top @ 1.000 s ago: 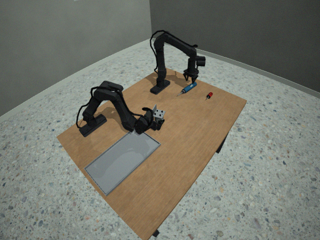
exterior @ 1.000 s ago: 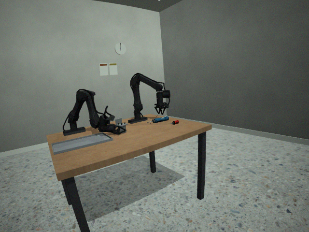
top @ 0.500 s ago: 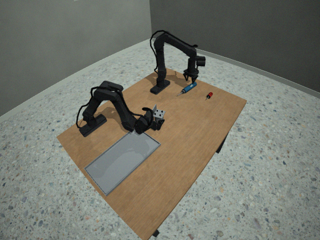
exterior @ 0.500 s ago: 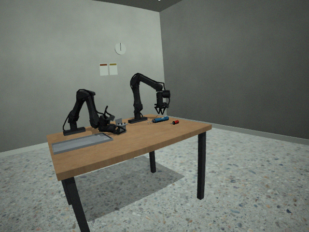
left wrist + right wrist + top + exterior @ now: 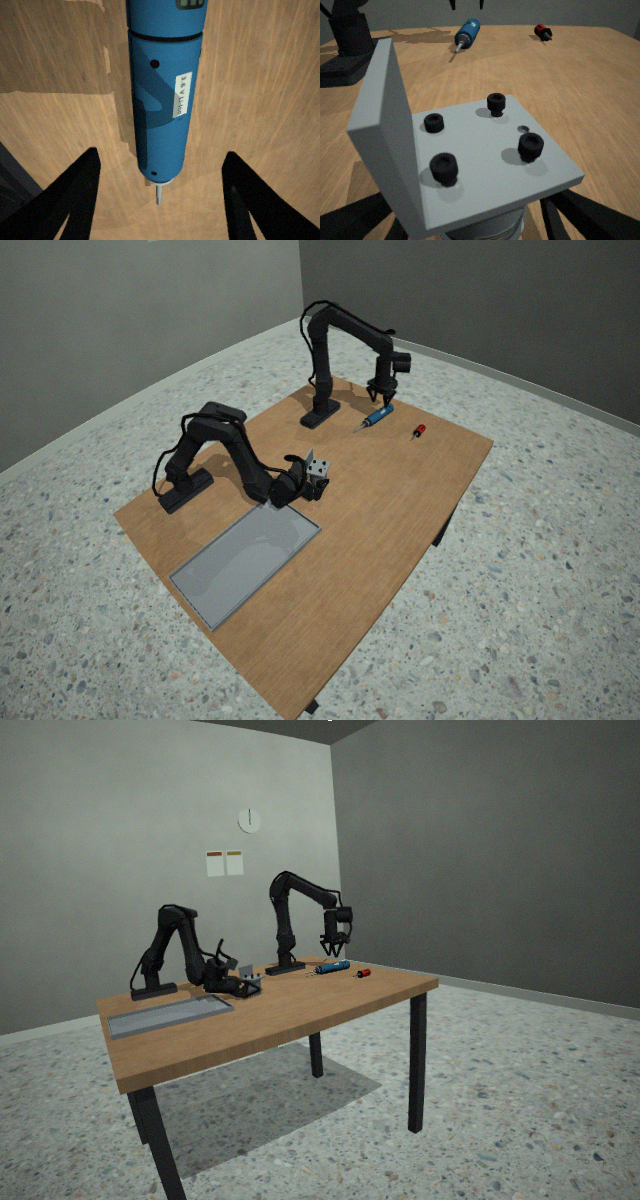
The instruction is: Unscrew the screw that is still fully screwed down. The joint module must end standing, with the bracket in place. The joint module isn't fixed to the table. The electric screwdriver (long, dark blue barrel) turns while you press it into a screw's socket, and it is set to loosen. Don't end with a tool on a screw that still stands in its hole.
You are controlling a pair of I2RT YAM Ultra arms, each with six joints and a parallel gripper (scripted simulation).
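The joint module is 1 cm above my right hand. The rest, counted from my right hand: grey L-shaped bracket: 5 cm above; flat grey tray: 35 cm to the right, 7 cm ahead, 2 cm below; screw: 4 cm above, 2 cm behind, 1 cm to the left.
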